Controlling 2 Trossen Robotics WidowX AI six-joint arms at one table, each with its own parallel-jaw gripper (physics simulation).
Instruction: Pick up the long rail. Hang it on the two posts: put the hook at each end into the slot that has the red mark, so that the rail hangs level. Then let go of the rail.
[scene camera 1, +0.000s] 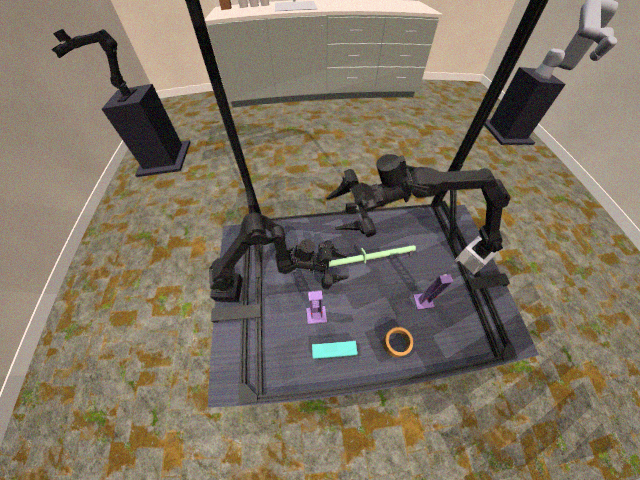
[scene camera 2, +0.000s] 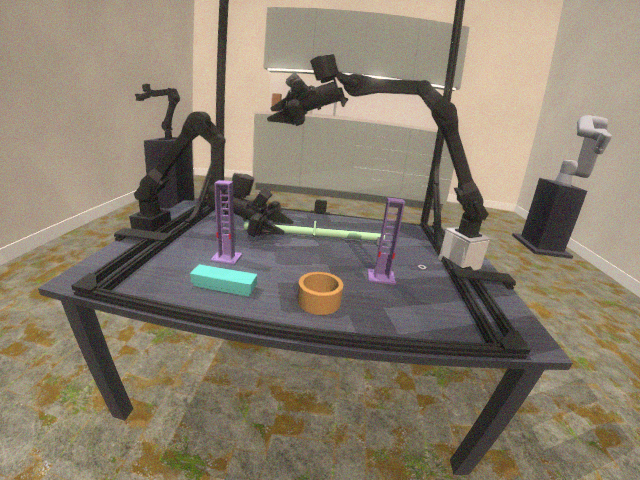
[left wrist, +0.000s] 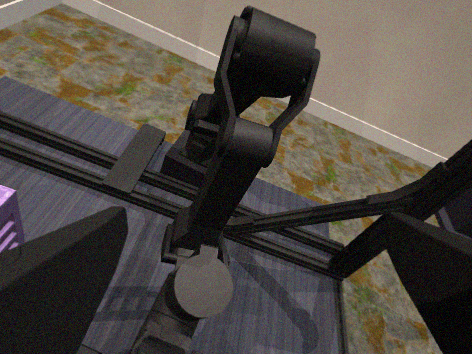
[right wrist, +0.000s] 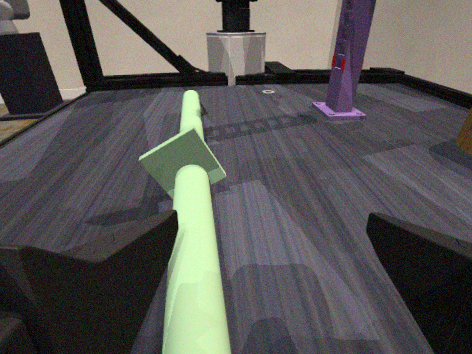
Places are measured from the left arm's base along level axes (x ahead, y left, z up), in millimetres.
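Where they show: left gripper, between the fingertips: (scene camera 1: 330, 213) (scene camera 2: 269, 114) (left wrist: 256, 221); right gripper, between the fingertips: (scene camera 1: 347, 266) (scene camera 2: 288, 227) (right wrist: 272, 220); left arm's base, origin of its link: (scene camera 1: 481, 249) (scene camera 2: 468, 233) (right wrist: 235, 32); right arm's base, origin of its link: (scene camera 1: 224, 284) (scene camera 2: 149, 213) (left wrist: 198, 151).
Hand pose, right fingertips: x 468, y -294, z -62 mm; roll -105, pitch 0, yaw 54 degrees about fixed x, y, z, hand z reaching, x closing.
Things, the pixels of their top centre, and the offset from my right fingertips.
- long light-green rail, centre of its top: (right wrist: 183, 127) (scene camera 2: 315, 220) (scene camera 1: 364, 252) dx -90, dy -3, dz +18 mm
- left purple post, centre of its top: (scene camera 2: 223, 182) (scene camera 1: 315, 295) dx +206, dy +75, dz +170 mm
- right purple post, centre of its top: (scene camera 2: 395, 199) (scene camera 1: 446, 278) dx -163, dy +284, dz +170 mm
- teal block, centre of its top: (scene camera 2: 223, 273) (scene camera 1: 334, 349) dx +232, dy +217, dz -9 mm
- orange ring, centre of its top: (scene camera 2: 321, 282) (scene camera 1: 399, 341) dx +38, dy +333, dz +6 mm
The long light-green rail (scene camera 1: 387, 253) (scene camera 2: 341, 233) (right wrist: 196, 260) lies low over the table behind the posts, with a square plate around its middle. The left purple post (scene camera 1: 315, 304) (scene camera 2: 224, 222) (left wrist: 7, 215) and right purple post (scene camera 1: 435, 289) (scene camera 2: 391, 227) (right wrist: 350, 60) stand upright, with red marks low on them. My right gripper (scene camera 1: 349, 264) (scene camera 2: 287, 226) (right wrist: 272, 220) is open and low at the rail's left part; in its wrist view the rail runs beside the left-hand finger. The rail's left end is partly hidden. My left gripper (scene camera 1: 332, 212) (scene camera 2: 270, 114) (left wrist: 256, 221) is open and high above the table's back.
A teal block (scene camera 1: 334, 349) (scene camera 2: 223, 280) lies in front of the left post. An orange ring (scene camera 1: 399, 329) (scene camera 2: 320, 302) stands at the front, left of the right post. Black frame bars run along the table's edges, with uprights at the back corners.
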